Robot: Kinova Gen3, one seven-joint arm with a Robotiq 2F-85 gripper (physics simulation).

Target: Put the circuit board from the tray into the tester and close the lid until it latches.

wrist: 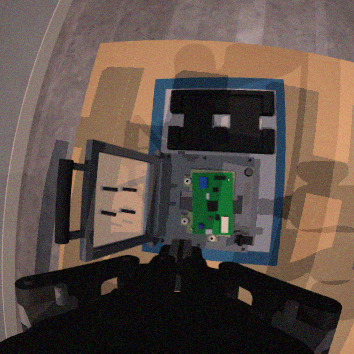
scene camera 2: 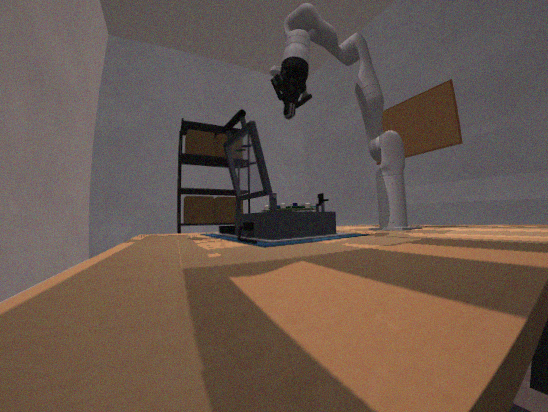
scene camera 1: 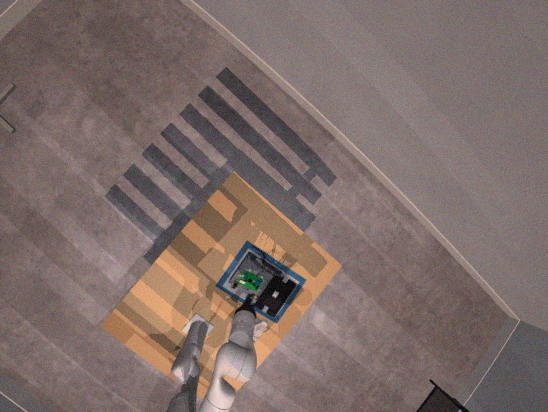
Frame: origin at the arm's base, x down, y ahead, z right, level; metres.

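Seen in the pictures: gripper, fingertip midpoint: [wrist: 181, 251] [scene camera 2: 288, 117] [scene camera 1: 249, 295]; arm's base, origin of the base link: [scene camera 2: 393, 227] [scene camera 1: 199, 328].
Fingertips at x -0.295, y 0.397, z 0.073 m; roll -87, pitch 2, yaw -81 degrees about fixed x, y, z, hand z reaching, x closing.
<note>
Offsets run from my fingertips to a thing's top centre. "*": to the spot under its first point. Level surfaces: height alone.
The green circuit board @[dx +0.220, dy -0.012, dz +0.020 m] [scene camera 1: 250, 281] [wrist: 220, 192] lies on the grey tester [scene camera 2: 295, 224] [wrist: 172, 195], beside round pale posts; whether it sits fully down I cannot tell. The tester's framed lid [scene camera 2: 261, 160] [wrist: 89, 200] stands open, leaning outward at the left in the wrist view, with a black bar handle @[dx +0.027, dy +0.139, dz +0.030 m] [wrist: 63, 200]. A small black latch part @[* dx +0.212, dy -0.060, dz -0.043 m] [scene camera 2: 321, 199] [wrist: 243, 240] stands at the opposite edge. The black tray @[* dx +0.284, dy -0.078, dz +0.189 m] [scene camera 1: 270, 302] [wrist: 197, 120] beside the tester holds no board. My gripper [scene camera 2: 288, 114] [wrist: 181, 251] is shut and empty, high above the tester.
A blue-bordered mat @[dx +0.300 m] [wrist: 280, 150] lies under tester and tray on the wooden table @[dx +0.302 m] [scene camera 2: 125, 310]. A dark shelf rack [scene camera 2: 180, 175] stands behind the lid in scene camera 2. An orange-brown panel [scene camera 2: 425, 120] shows behind the arm. Striped shadows cross table and floor.
</note>
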